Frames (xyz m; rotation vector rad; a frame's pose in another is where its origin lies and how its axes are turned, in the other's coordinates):
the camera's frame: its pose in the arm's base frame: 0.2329 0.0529 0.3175 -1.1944 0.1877 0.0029
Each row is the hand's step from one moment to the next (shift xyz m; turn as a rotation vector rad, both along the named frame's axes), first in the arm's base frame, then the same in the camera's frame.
Working: the arm's base frame: its pose in the camera's frame: -0.1776 0.2973 -0.1947 1.1944 -0.1877 -0.0029

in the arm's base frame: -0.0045 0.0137 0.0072 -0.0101 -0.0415 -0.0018
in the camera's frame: -0.0068 -0.0011 0.0146 -0.0057 -0.0126 -0.0404
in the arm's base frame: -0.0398 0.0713 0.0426 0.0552 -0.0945 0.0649
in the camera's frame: -0.0523 -0.0090 0.0753 0.0540 -0.1005 -0.0564
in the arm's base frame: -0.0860 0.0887 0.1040 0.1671 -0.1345 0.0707
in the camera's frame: -0.1085 -0.0546 0.1064 0.1671 -0.1319 -0.0753
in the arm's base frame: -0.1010 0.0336 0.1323 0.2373 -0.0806 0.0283
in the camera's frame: -0.1221 -0.0996 0.0634 0.2373 -0.0800 -0.0304
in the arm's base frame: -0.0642 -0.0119 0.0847 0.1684 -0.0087 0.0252
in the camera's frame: -0.0745 -0.0761 0.0098 0.1629 -0.0436 0.0251
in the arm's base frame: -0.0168 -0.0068 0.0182 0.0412 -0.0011 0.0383
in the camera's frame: -0.0186 -0.0176 -0.0023 0.0350 -0.0400 0.0185
